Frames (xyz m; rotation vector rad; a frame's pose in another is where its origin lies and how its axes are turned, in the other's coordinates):
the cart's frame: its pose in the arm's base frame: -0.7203 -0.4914 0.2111 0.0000 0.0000 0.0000
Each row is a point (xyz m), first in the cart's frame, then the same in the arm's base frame.
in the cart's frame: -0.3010 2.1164 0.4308
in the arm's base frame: -1.0213 1.6250 0.6419
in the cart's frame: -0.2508 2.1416 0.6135
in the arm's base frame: -0.9711 1.6502 0.8246
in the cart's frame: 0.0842 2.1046 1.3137
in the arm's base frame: -0.6361 1.6132 1.5248
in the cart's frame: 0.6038 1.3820 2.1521
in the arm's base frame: -0.1165 0.8906 2.3632
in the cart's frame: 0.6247 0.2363 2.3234
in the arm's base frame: -0.0956 -0.2551 2.5345
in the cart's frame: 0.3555 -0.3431 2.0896
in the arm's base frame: -0.3648 -0.8345 2.3007
